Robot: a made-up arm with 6 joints.
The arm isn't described. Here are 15 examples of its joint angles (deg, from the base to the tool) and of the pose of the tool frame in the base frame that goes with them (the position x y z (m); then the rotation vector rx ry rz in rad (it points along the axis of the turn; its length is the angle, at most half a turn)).
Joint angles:
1: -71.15 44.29 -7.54 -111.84 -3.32 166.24
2: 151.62 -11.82 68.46 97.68 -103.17 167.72
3: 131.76 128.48 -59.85 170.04 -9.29 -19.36
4: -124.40 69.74 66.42 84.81 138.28 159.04
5: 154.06 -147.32 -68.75 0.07 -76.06 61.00
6: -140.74 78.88 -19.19 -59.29 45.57 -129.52
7: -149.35 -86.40 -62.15 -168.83 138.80 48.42
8: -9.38 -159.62 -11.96 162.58 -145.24 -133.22
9: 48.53 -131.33 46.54 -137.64 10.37 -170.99
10: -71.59 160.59 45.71 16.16 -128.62 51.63
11: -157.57 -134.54 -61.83 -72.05 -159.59 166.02
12: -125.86 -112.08 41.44 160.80 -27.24 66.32
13: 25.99 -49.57 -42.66 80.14 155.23 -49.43
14: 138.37 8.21 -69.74 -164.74 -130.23 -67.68
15: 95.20 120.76 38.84 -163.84 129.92 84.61
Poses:
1: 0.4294 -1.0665 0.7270 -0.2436 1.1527 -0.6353
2: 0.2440 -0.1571 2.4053 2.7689 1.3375 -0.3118
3: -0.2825 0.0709 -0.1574 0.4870 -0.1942 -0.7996
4: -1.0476 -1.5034 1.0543 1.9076 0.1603 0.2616
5: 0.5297 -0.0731 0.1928 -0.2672 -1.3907 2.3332
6: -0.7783 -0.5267 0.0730 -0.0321 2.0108 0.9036
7: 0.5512 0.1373 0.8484 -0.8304 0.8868 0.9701
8: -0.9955 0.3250 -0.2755 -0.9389 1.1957 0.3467
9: -1.1481 -1.1139 -0.1384 1.0351 -2.1790 -0.9463
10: -0.1053 -0.1884 -1.2694 -1.4618 -1.5495 -1.6419
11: 0.4381 0.2362 0.2961 -1.3321 1.2072 0.7096
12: 1.1587 1.3354 0.3279 -0.7638 -0.4772 1.0211
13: -0.2003 -0.1293 1.5385 0.0339 1.3691 -2.7809
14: -0.3116 0.0626 1.0070 0.1751 -1.9674 0.9483
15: -0.2569 1.0632 -0.7973 -1.5447 0.4652 -1.3744
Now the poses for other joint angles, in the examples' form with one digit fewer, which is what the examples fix.
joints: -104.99 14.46 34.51 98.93 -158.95 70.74
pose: -0.208 -0.877 2.069 -1.947 -2.006 0.908
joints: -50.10 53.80 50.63 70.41 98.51 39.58
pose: 1.031 -1.320 1.340 -1.939 -1.059 0.071
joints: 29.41 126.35 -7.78 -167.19 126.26 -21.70
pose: 0.313 0.363 -0.672 -1.395 -0.718 -1.671
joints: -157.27 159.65 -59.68 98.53 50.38 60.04
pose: 0.221 0.066 -0.292 0.789 -0.772 -0.338
